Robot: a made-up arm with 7 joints. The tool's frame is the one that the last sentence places.
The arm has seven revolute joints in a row. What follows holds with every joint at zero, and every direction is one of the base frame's.
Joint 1 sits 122.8 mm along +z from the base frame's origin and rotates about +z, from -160.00 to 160.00 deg.
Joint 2 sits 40.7 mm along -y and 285.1 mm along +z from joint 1 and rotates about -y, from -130.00 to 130.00 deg.
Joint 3 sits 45.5 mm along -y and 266.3 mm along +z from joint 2 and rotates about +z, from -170.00 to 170.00 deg.
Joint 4 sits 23.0 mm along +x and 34.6 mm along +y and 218.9 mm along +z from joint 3 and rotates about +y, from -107.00 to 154.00 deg.
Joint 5 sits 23.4 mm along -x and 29.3 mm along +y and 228.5 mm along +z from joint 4 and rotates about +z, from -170.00 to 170.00 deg.
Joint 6 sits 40.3 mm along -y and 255.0 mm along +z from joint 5 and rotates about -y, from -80.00 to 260.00 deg.
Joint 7 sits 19.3 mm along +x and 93.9 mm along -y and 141.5 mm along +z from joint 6 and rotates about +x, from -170.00 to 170.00 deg.
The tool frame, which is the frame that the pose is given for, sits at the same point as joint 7; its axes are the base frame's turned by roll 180.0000, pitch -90.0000 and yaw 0.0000 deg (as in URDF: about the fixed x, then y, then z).
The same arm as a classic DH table. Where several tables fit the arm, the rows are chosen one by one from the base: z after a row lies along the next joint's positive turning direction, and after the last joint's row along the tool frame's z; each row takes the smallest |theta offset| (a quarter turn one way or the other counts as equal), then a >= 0, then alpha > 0; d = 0 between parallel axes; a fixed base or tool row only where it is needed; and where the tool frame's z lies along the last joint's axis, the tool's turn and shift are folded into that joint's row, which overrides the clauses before.
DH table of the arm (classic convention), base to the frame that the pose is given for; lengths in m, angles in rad. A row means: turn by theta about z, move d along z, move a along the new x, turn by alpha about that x. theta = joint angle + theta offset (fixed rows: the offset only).
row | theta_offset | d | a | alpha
joint 1 | 0 | 0.4079 | 0 | 1.5708
joint 2 | 0 | 0.0862 | 0 | -1.5708
joint 3 | 0 | 0.4852 | 0.023 | -1.5708
joint 4 | 0 | 0.0639 | -0.0234 | 1.5708
joint 5 | 0 | 0.4835 | 0 | 1.5708
joint 6 | 1.5708 | 0.1342 | 0.1415 | 1.5708
joint 7 | 0 | 0.0193 | 0 | 0
Joint limits (rad, base to tool): -2.7925..2.7925 -2.2689..2.2689 -2.9671..2.9671 -1.8675..2.6878 -2.9671..2.9671 -1.3963..4.5379 -2.9671..2.9671

